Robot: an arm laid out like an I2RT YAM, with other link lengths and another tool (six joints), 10 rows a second.
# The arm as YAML. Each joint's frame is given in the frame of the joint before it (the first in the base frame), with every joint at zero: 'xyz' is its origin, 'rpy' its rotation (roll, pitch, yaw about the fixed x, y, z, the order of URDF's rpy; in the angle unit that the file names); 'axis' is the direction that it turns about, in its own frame. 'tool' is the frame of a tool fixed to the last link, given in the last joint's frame.
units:
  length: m
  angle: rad
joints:
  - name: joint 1
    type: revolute
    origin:
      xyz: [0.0, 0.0, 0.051]
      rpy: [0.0, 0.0, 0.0]
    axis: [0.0, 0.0, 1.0]
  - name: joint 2
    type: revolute
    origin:
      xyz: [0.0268, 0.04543, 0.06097]
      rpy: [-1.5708, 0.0, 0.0]
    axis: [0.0, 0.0, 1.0]
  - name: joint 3
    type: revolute
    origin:
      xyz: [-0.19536, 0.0, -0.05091]
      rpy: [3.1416, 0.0, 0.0]
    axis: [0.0, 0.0, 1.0]
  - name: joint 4
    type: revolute
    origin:
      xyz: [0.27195, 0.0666, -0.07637]
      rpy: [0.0, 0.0, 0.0]
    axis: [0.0, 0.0, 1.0]
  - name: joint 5
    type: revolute
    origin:
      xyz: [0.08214, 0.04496, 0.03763]
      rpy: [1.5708, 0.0, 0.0]
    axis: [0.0, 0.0, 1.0]
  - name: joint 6
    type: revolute
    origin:
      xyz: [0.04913, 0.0, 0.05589]
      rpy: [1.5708, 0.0, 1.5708]
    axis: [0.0, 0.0, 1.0]
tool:
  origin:
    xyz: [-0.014, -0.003, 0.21]
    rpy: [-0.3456, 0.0, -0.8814]
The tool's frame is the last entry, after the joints.
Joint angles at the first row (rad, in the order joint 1, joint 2, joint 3, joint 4, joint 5, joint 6):
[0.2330 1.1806 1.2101 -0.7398 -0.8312 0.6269]
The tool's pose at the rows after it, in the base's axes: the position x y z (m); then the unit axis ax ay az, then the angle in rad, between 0 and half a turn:
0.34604 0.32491 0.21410 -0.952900 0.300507 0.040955 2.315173
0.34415 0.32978 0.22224 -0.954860 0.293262 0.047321 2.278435
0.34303 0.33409 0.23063 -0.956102 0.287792 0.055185 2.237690
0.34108 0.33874 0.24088 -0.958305 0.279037 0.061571 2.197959
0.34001 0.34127 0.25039 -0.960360 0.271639 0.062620 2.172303
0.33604 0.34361 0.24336 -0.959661 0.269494 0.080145 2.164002
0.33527 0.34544 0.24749 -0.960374 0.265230 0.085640 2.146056
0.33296 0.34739 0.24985 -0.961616 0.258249 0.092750 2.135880
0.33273 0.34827 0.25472 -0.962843 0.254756 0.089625 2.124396
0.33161 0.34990 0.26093 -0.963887 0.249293 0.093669 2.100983
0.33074 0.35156 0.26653 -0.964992 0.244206 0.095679 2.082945
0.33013 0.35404 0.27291 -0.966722 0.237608 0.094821 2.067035
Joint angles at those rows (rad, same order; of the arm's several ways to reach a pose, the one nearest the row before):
[0.2329 1.1724 1.1983 -0.6977 -0.8637 0.6562]
[0.2332 1.1635 1.1803 -0.6517 -0.8970 0.6849]
[0.2318 1.1527 1.1557 -0.5926 -0.9319 0.7252]
[0.2328 1.1444 1.1386 -0.5347 -0.9653 0.7638]
[0.2330 1.1413 1.1382 -0.5022 -0.9854 0.7859]
[0.2330 1.1383 1.1021 -0.4714 -1.0103 0.8045]
[0.2324 1.1382 1.0938 -0.4394 -1.0283 0.8268]
[0.2323 1.1442 1.0938 -0.4258 -1.0484 0.8344]
[0.2337 1.1388 1.0914 -0.4065 -1.0518 0.8457]
[0.2332 1.1329 1.0772 -0.3597 -1.0704 0.8782]
[0.2346 1.1296 1.0692 -0.3221 -1.0825 0.9040]
[0.2392 1.1307 1.0692 -0.2886 -1.0896 0.9245]

